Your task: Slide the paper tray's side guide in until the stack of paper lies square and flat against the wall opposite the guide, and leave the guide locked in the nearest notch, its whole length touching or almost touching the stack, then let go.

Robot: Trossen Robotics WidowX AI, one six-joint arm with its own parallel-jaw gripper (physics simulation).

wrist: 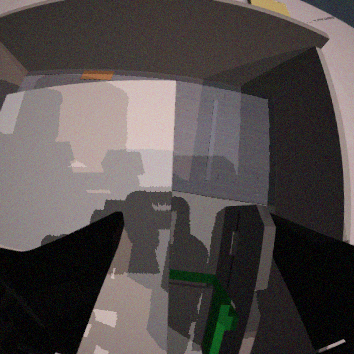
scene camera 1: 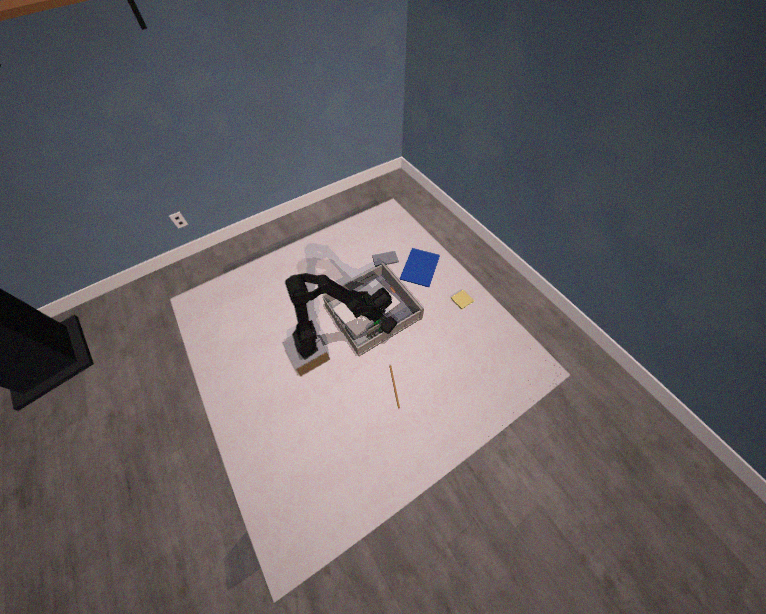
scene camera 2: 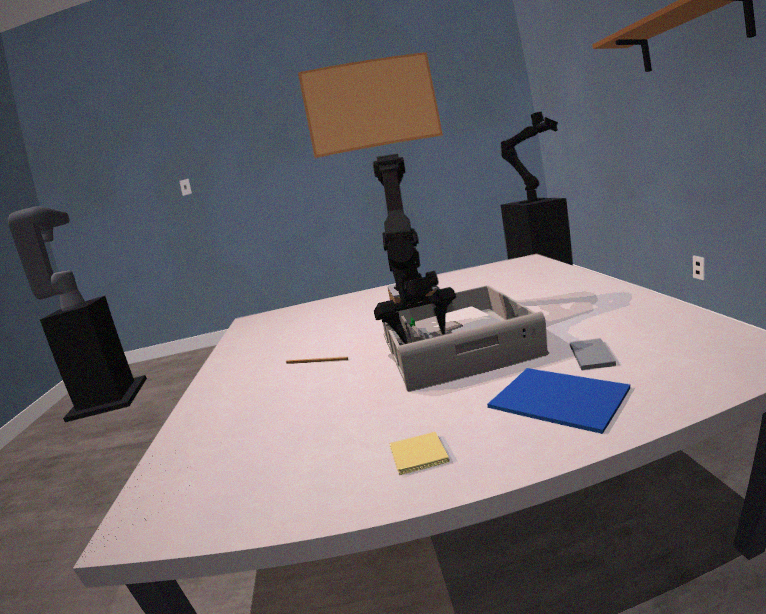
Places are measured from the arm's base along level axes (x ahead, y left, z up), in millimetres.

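Where they show: gripper, between the fingertips: (wrist: 192, 219) (scene camera 1: 384, 317); arm's base, origin of its link: (scene camera 1: 307, 349).
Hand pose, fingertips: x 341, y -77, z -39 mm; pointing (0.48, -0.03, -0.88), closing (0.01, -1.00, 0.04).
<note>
Each offset is from my fingertips to the top centre of the thing.
The grey paper tray {dx -6, dy +76, dz +52 mm} (scene camera 1: 414, 314) (scene camera 2: 441, 365) (wrist: 150, 40) stands on the table. The white paper stack {dx -19, dy +101, dz -3 mm} (scene camera 2: 469, 314) (wrist: 150, 115) lies flat in it. The side guide {dx -50, dy -15, dz +37 mm} (wrist: 245, 245), a dark upright plate with a green lever {dx -48, dy -5, dz +37 mm} (scene camera 2: 412, 322) (wrist: 218, 325), stands right of the stack in the wrist view, with a gap between them. My gripper (scene camera 2: 423, 336) (wrist: 192, 219) is open and reaches down into the tray. One finger is over the stack side, the other beyond the guide; neither clearly touches it. Fingers hide part of the stack's near end; its contact with the opposite wall cannot be told.
A blue flat object {dx +341, dy +118, dz -36 mm} (scene camera 1: 420, 267) (scene camera 2: 559, 399), a grey slab {dx +245, dy +273, dz -34 mm} (scene camera 1: 384, 258) (scene camera 2: 592, 353) and a yellow pad {dx +349, dy -149, dz -33 mm} (scene camera 1: 461, 298) (scene camera 2: 420, 452) (wrist: 270, 6) lie outside the tray. A thin brown stick {dx -163, dy -243, dz -37 mm} (scene camera 1: 394, 386) (scene camera 2: 317, 360) lies to another side. The tray walls stand close around my fingers.
</note>
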